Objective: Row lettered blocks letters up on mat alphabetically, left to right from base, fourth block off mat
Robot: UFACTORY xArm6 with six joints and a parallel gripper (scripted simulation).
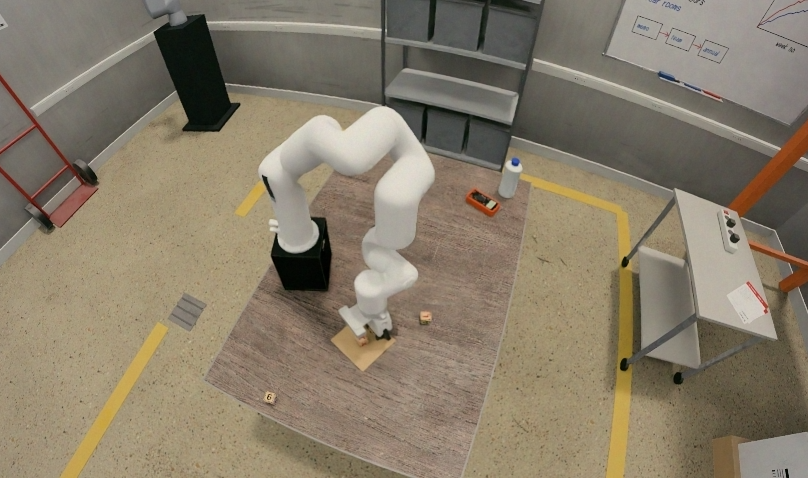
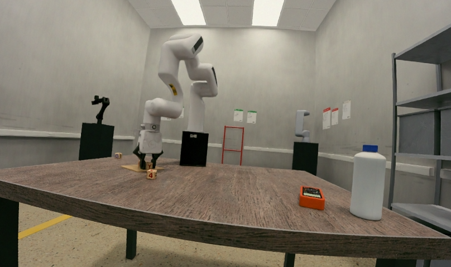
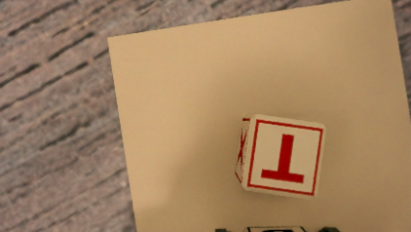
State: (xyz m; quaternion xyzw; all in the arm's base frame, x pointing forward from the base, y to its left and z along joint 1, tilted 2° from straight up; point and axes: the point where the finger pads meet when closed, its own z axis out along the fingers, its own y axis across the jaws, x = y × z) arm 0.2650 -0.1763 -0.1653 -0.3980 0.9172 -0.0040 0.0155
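The tan mat is 4 cm to the right of my hand, 3 cm behind it and 2 cm below it. Also, from my hand: white bottle (67 cm to the left, 41 cm ahead, 6 cm above).
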